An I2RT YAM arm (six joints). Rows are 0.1 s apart.
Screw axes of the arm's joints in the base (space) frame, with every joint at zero. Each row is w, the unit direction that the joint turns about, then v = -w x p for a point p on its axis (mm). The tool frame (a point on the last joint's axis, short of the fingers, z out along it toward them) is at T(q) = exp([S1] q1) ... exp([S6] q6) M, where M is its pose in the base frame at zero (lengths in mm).
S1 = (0, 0, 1, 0.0, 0.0, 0.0)
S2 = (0, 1, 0, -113.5, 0.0, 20.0)
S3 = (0, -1, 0, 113.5, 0.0, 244.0)
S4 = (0, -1, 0, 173.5, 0.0, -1.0)
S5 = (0, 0, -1, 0.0, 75.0, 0.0)
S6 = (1, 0, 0, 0.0, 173.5, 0.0)
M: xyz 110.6 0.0 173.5 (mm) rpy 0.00 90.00 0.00 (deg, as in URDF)
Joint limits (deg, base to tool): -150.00..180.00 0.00..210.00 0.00..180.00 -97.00..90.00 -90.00..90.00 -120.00..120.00
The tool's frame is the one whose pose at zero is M.
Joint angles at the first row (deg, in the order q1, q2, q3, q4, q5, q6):
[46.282, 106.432, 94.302, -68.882, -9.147, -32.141]
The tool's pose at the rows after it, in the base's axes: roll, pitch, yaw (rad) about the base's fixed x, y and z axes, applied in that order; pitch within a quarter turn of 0, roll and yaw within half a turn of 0; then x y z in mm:
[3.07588, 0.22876, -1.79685, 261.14, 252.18, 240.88]
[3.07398, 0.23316, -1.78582, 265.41, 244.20, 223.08]
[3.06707, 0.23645, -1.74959, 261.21, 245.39, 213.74]
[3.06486, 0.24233, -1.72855, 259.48, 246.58, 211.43]
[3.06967, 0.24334, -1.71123, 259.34, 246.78, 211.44]
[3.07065, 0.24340, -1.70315, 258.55, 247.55, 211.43]
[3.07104, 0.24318, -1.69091, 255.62, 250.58, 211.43]
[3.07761, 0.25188, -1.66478, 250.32, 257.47, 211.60]
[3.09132, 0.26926, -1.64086, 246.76, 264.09, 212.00]
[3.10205, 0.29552, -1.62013, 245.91, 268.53, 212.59]
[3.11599, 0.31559, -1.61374, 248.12, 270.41, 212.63]
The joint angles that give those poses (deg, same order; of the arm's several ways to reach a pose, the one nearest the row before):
[42.982, 106.432, 88.554, -63.309, -10.437, -33.692]
[41.539, 106.434, 84.489, -59.484, -10.983, -35.769]
[42.063, 106.433, 82.345, -57.735, -11.639, -37.365]
[42.348, 106.433, 81.800, -57.188, -12.076, -38.283]
[42.391, 106.432, 81.800, -57.168, -12.033, -39.202]
[42.567, 106.432, 81.800, -57.188, -12.032, -39.484]
[43.244, 106.433, 81.801, -57.190, -12.010, -39.507]
[44.620, 106.432, 81.798, -56.576, -12.054, -39.529]
[45.758, 106.432, 81.800, -55.331, -12.119, -39.550]
[46.283, 106.432, 81.800, -53.888, -12.732, -39.943]
[46.216, 106.542, 81.822, -52.468, -12.950, -40.097]

